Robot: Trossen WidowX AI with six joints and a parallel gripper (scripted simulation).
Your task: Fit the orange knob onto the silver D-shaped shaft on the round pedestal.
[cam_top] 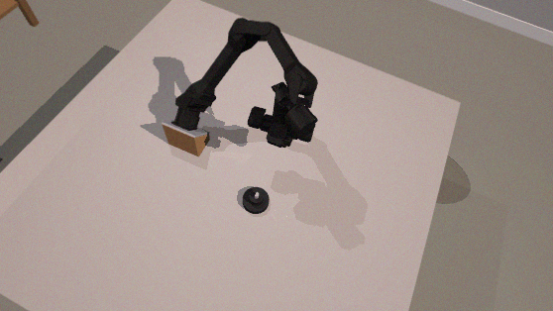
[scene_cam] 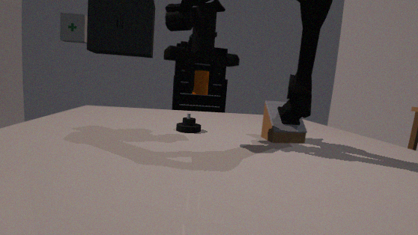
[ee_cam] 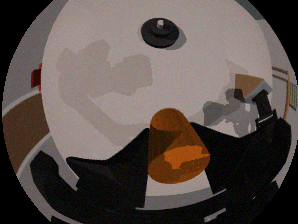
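The black round pedestal is 160 mm to the right of my gripper tip, 110 mm below it and 10 mm ahead of it. From my gripper tip the other things lie so: orange knob: 30 mm above.
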